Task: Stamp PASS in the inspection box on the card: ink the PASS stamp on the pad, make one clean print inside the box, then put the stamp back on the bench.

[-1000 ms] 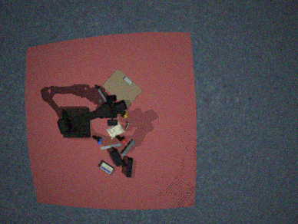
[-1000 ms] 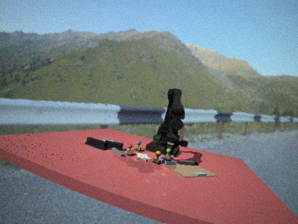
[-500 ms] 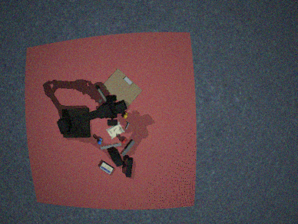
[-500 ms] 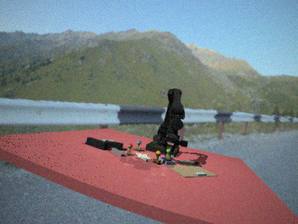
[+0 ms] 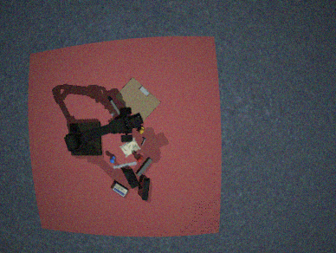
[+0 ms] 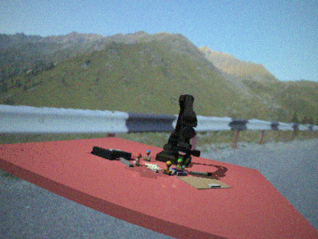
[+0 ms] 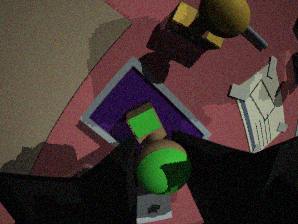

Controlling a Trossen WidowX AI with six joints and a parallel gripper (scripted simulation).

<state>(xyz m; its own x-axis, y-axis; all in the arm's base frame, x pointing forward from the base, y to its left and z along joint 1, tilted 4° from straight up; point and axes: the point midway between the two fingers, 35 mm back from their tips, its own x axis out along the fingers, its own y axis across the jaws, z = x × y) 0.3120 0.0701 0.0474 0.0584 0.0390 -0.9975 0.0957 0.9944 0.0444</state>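
Now: the green-knobbed PASS stamp right at my gripper tip. Round my gripper tip: white inspection card (140 mm to the right, 40 mm below, 20 mm behind); yellow-knobbed stamp (70 mm ahead, 50 mm to the right, 20 mm below); purple ink pad (30 mm below).
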